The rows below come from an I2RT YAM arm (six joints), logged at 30 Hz.
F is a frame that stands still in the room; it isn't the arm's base.
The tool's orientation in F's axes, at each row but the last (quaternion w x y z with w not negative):
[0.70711 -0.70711 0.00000 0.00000]
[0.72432 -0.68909 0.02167 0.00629]
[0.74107 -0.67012 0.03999 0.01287]
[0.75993 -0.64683 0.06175 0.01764]
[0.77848 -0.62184 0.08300 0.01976]
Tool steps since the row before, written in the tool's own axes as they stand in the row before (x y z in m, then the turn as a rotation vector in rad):
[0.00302 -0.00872 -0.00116 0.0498 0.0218 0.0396]
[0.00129 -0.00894 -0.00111 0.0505 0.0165 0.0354]
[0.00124 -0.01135 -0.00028 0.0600 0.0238 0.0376]
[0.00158 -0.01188 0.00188 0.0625 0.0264 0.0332]
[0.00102 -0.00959 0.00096 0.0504 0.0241 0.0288]
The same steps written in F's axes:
[0.00302 -0.00116 0.00872 0.0498 0.0396 -0.0218]
[0.00161 -0.00158 0.00882 0.0506 0.0351 -0.0167]
[0.00205 -0.00147 0.01114 0.0596 0.0377 -0.0245]
[0.00297 -0.00016 0.01176 0.0615 0.0337 -0.0280]
[0.00239 -0.00131 0.00930 0.0495 0.0298 -0.0249]

